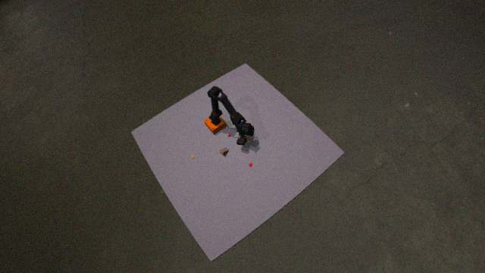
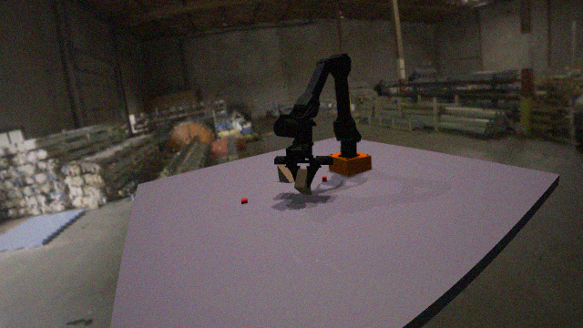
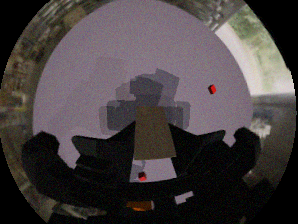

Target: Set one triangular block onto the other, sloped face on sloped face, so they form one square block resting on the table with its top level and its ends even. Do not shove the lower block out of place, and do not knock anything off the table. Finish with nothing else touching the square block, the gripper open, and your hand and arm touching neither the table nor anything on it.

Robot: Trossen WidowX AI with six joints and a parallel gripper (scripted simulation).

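My gripper tip is 1 cm below the tan triangular block. The rest, counted from my gripper tip: small orange piece: 37 cm to the right, 24 cm behind, 3 cm below; then small red cube: 15 cm behind, 5 cm to the right, 3 cm below.
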